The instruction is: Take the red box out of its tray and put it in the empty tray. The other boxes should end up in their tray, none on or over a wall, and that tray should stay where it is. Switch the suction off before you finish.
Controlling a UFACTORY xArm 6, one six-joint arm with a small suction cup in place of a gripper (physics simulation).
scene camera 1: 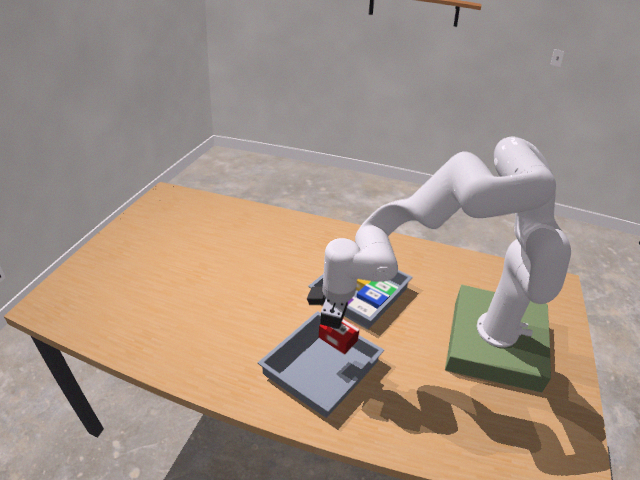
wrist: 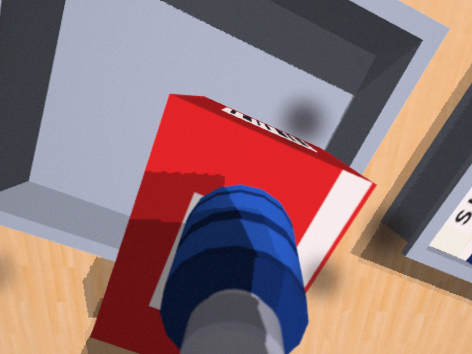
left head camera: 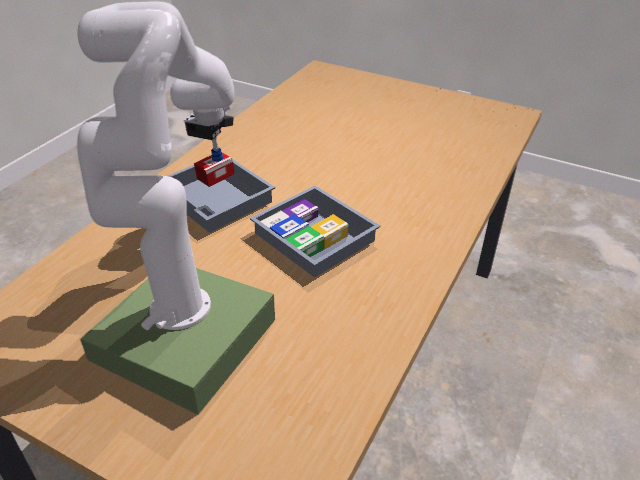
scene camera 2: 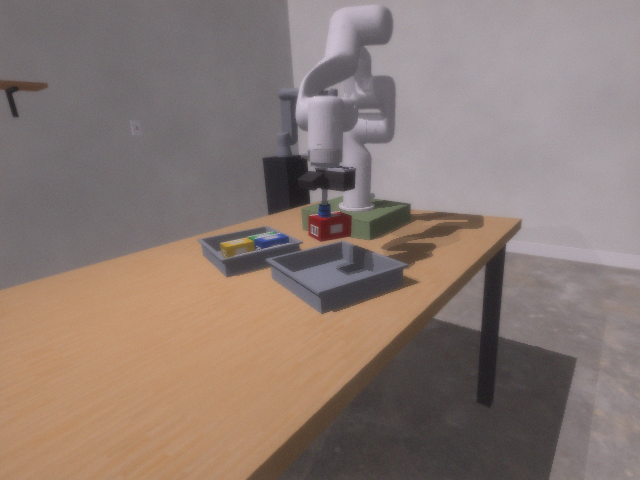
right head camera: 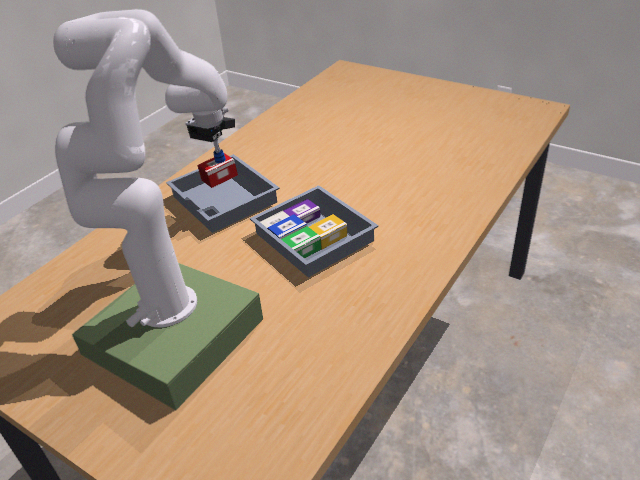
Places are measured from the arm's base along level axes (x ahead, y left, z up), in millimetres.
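Where they show: hand, its tool point: (wrist: 240,218) (left head camera: 218,162) (scene camera 2: 324,220) (right head camera: 221,163); arm's base, origin of its link: (scene camera 1: 497,329) (left head camera: 180,308) (scene camera 2: 356,207) (right head camera: 168,306).
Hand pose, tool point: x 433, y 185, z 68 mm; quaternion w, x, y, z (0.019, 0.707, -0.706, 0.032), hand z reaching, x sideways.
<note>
Things, the pixels of their top centre, and the offset from my tool point. Level surfaces: height alone.
- red box, centre of its top: (wrist: 220,277) (scene camera 2: 329,213) (scene camera 1: 339,325) (left head camera: 213,159) (right head camera: 216,161) dx -12, dy +6, dz +13 mm
- empty tray, centre of its top: (wrist: 184,126) (scene camera 2: 332,261) (scene camera 1: 322,356) (left head camera: 215,183) (right head camera: 221,184) dx +20, dy +33, dz -89 mm
- wooden table, height of its surface: dz -139 mm
My suction cup (left head camera: 217,154) (right head camera: 219,156) (scene camera 2: 324,210) (wrist: 237,250) is shut on the red box (left head camera: 214,169) (right head camera: 218,171) (scene camera 1: 338,336) (scene camera 2: 329,226) (wrist: 240,150), held at its top face. The box hangs, slightly tilted, above the empty tray (left head camera: 240,213) (right head camera: 245,211) (scene camera 1: 294,390) (scene camera 2: 294,290) (wrist: 100,100), towards one side; its shadow lies inside. In the wrist view it covers part of the rim. The other tray (left head camera: 338,254) (right head camera: 336,254) holds purple (left head camera: 300,208), white (left head camera: 272,219), blue (left head camera: 289,225), green (left head camera: 305,237) and yellow (left head camera: 330,225) boxes, inside its walls.
The two trays stand close together on the wooden table (left head camera: 403,134) (scene camera 1: 206,268). The arm stands on a green block (left head camera: 227,304) (scene camera 1: 465,356) (scene camera 2: 390,219). In scene camera 2 a grey arm on a black stand (scene camera 2: 281,180) shows beyond the table.
</note>
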